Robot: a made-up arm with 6 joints.
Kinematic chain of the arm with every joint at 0, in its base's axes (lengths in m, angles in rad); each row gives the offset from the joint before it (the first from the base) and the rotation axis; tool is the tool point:
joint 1: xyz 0 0 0.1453 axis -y
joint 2: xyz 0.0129 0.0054 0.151 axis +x
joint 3: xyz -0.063 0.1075 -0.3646 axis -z
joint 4: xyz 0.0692 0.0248 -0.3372 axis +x
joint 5: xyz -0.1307 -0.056 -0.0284 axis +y
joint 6: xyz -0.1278 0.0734 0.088 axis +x
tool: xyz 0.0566 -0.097 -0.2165
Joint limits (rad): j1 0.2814..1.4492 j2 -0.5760..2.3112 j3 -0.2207..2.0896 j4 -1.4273..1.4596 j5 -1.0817..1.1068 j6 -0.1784..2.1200
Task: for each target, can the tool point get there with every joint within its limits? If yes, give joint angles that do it. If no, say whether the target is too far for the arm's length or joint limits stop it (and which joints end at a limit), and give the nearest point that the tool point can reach.
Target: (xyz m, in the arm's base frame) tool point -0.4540 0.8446 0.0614
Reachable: yes | joints 1.2673 1.5447 -0.0408 -0.4893 0.6089 1.2773
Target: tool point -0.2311 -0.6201 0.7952
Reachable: no: joint limits stop it (at a limit: joint 1, joint 2, joint 5, joint 6) | nearest point -0.2462 0.1187 0.8268 | short by 0.740 m
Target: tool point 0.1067 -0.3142 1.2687
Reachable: no: joint limits stop it (at a limit: joint 1, joint 2, joint 5, joint 6) | nearest point -0.1193 0.1820 0.9780 | short by 0.618 m
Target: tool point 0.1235 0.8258 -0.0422
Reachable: yes | joints 0.4776 0.8216 1.3504 -0.0435 0.1860 0.7428
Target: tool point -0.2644 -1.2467 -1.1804
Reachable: no: too far | nearest point -0.0460 -0.4413 -0.5966 | short by 1.018 m
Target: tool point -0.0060 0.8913 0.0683
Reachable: yes | joints 1.3153 1.2416 1.7933 -0.7264 -0.7616 0.7092
